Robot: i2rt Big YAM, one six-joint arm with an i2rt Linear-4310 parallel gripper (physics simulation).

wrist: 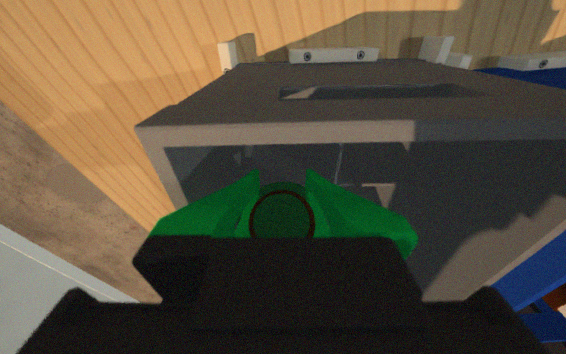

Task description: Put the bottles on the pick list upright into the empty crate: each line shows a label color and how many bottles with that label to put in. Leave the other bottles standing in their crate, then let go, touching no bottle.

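Places are measured from the arm's base along level axes (x back, y up, z left), in centimetres.
Pixels of known places: gripper, fingertip midpoint: [282, 176].
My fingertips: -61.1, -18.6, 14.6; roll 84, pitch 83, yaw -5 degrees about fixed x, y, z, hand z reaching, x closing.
Observation:
For each thing: its middle in the pictures, then the offset to it from my fingertips, as dx, dy, dz. "spot": a spot on its surface instead. Level surfaces: height alone.
- bottle, body centre: [283, 227] +5.2, +0.2, +0.6
- grey crate, surface spot: [280, 133] spot: -5.2, +4.8, -0.7
- blue crate, surface spot: [537, 270] spot: +8.0, +3.7, -17.8
- wooden table, surface height: dy -12.8
A bottle [281, 216] with a round green top and a thin dark red-brown ring around it is seen from above, in the near left part of the grey crate [280, 133]. Its body and label are hidden below the top. My gripper [282, 176], with green fingers, is shut on this bottle near its top, one finger on each side. The crate has inner dividers, and much of its inside is in shadow. The pick list does not show in the wrist view.
A blue crate [537, 270] stands close at the right, with part of a red-brown thing inside at the lower right edge. Pale brackets with screws [334, 55] lie along the grey crate's far side on the wooden table [75, 65]. A light grey surface [35, 290] shows at lower left.

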